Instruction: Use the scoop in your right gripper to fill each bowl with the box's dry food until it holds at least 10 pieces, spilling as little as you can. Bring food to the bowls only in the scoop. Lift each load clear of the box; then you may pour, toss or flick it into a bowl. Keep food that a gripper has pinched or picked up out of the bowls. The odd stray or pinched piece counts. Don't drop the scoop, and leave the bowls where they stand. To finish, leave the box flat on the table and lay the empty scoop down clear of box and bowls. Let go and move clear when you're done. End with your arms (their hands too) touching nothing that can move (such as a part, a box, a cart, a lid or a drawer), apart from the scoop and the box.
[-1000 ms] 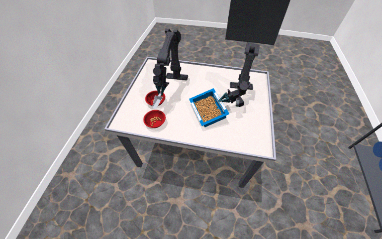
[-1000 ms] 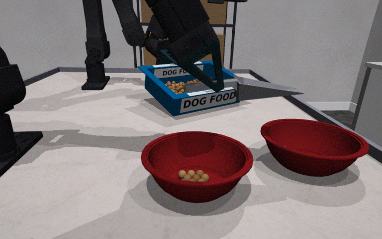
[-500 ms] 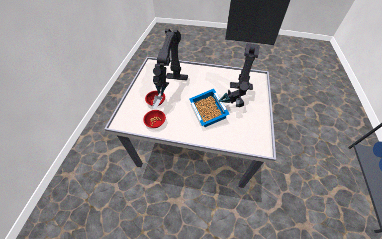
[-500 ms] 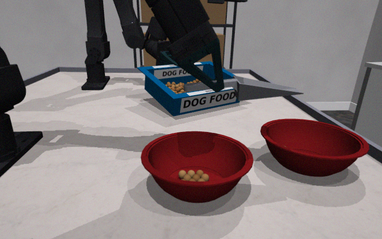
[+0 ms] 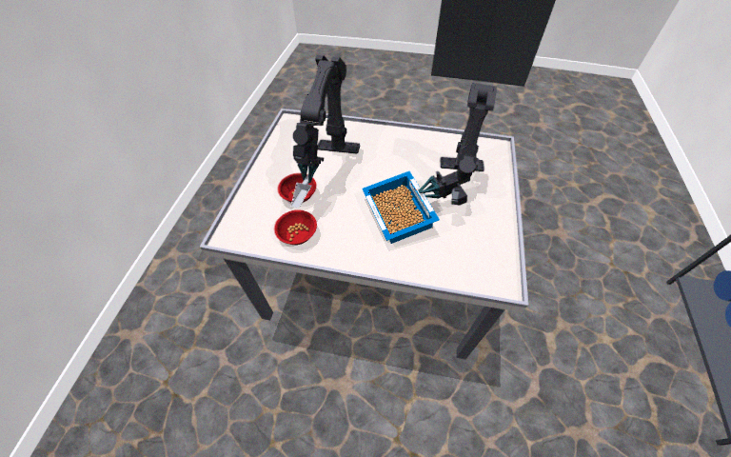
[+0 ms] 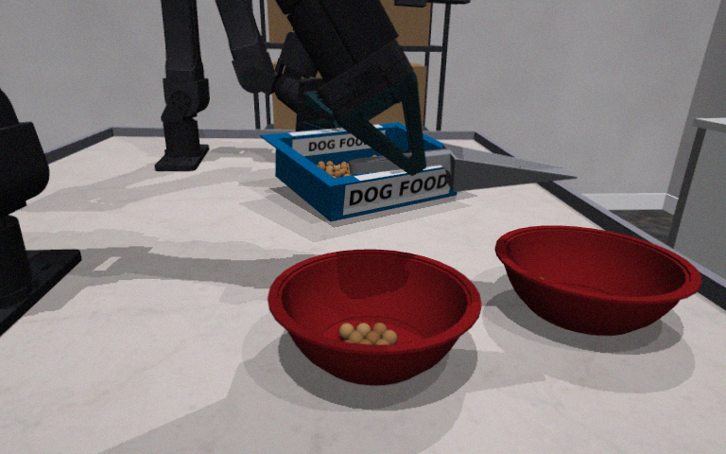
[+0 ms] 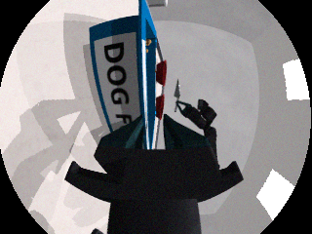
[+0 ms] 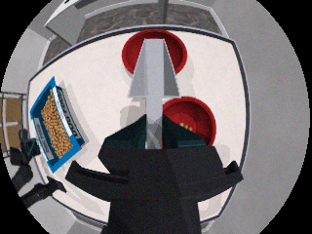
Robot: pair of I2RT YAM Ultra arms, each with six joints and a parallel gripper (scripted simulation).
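Now: right hand 40 mm short of the grey scoop and 10 mm above it. Also, from my right hand: blue dog food box 360 mm to the left, 80 mm below, 10 mm behind.
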